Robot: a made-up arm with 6 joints.
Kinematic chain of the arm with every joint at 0, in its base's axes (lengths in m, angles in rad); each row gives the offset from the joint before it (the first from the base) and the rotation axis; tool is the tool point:
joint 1: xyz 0 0 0.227 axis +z
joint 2: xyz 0 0 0 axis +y
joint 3: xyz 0 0 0.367 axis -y
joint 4: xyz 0 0 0 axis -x
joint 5: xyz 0.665 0 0 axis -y
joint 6: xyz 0 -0.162 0 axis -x
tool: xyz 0 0 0
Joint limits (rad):
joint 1: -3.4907..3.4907
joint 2: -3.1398..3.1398
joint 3: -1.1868..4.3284
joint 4: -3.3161..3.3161
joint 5: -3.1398..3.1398
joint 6: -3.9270..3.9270
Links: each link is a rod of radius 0.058 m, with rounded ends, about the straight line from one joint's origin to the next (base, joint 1, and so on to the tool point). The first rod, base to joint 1, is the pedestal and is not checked.
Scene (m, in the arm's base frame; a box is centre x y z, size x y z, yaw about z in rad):
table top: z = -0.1
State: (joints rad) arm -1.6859 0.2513 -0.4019 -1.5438 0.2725 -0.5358
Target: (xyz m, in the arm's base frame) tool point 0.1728 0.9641 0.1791
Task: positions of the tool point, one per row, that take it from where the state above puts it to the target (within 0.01 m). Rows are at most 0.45 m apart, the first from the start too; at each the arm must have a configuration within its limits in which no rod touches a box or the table.
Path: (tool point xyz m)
1: -0.0793 -0.6042 0.3177
2: -0.0777 -0.5539 0.6150
3: -0.0555 -0.3633 0.8725
4: -0.0136 -0.0626 1.0255
5: 0.0417 0.2911 1.0295
6: 0.0999 0.6254 0.8705
7: 0.1478 0.8683 0.5695
8: 0.1728 0.9641 0.1791

